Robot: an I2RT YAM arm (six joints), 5 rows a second.
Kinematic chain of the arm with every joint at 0, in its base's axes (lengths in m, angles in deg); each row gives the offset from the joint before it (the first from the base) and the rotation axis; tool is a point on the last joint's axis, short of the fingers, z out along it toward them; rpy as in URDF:
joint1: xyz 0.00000 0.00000 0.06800 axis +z
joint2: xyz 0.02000 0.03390 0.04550 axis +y
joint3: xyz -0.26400 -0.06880 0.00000 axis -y
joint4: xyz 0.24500 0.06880 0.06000 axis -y
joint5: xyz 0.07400 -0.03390 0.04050 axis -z
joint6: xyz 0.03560 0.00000 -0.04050 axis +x
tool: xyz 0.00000 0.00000 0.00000 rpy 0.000 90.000 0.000
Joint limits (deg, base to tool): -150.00..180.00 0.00..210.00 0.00..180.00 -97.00..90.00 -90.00..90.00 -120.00..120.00
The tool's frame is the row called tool.
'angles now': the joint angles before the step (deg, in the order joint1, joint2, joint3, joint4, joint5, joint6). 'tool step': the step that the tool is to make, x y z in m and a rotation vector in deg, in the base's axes. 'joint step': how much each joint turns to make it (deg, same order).
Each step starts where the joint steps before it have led.
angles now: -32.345, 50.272, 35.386, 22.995, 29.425, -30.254
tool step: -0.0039, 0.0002, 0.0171, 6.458, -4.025, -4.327
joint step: 0.251, -0.473, 5.625, -10.601, 5.341, 8.383
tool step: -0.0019, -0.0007, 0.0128, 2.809, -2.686, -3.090
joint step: 0.010, 0.442, 3.868, -5.342, 3.274, 4.547
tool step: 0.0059, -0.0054, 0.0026, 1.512, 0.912, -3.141
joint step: 0.020, 2.492, 2.348, -2.066, 3.169, 0.993
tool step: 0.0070, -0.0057, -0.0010, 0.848, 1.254, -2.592
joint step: 0.021, 2.530, 1.373, -0.460, 2.611, 0.154
